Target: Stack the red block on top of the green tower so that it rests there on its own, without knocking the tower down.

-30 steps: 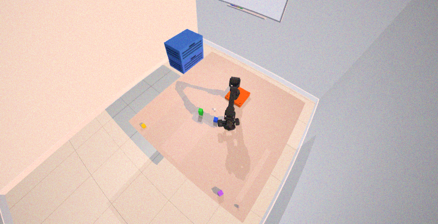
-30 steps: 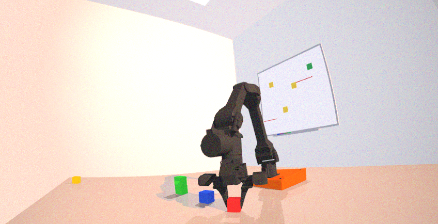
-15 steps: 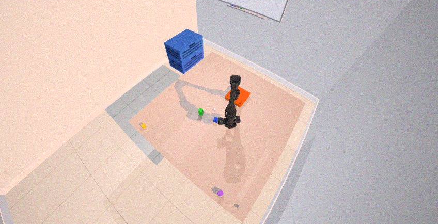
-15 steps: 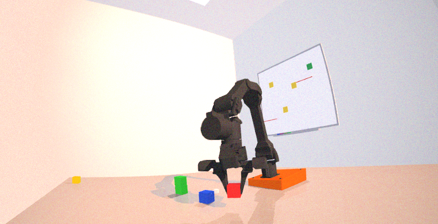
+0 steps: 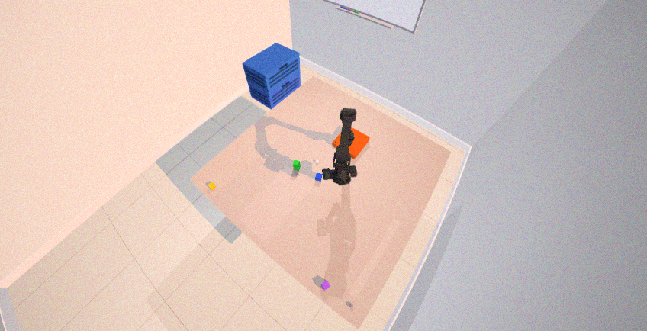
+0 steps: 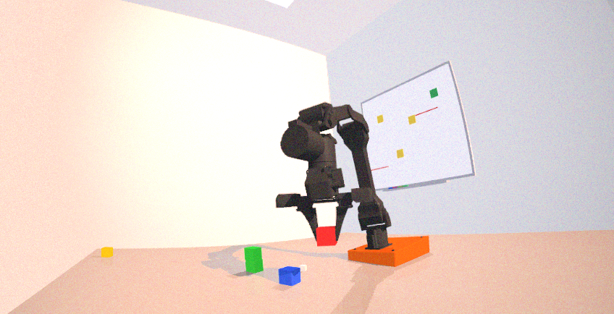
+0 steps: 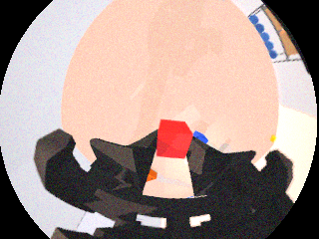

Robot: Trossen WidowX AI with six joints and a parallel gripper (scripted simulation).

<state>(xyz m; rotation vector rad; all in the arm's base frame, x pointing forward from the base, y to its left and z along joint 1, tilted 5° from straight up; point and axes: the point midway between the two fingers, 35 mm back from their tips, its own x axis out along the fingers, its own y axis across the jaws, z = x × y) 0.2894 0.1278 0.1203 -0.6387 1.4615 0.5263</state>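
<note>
My gripper tip is now 2 cm short of the blue block, 12 cm to the left of it and 9 cm above it. Also, from my gripper tip: red block (1 cm above); then tiny white cube (7 cm behind, 20 cm to the right, 10 cm below); then purple block (49 cm ahead, 27 cm to the left, 9 cm below).
</note>
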